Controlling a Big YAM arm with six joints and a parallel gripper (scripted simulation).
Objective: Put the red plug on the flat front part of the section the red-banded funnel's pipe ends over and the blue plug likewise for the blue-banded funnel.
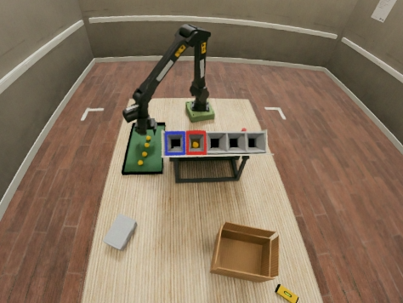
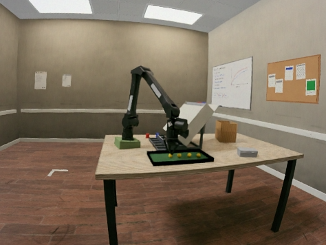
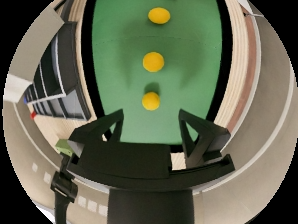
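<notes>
Now: hand 6 cm short of the green marble tray, 1 cm to the left of it and 4 cm above it. Round my hand: yellow level: 83 cm ahead, 58 cm to the left, 3 cm below; white cover: 18 cm ahead, 32 cm to the left, 16 cm above; grey block: 55 cm ahead, 6 cm to the right, 2 cm below.
</notes>
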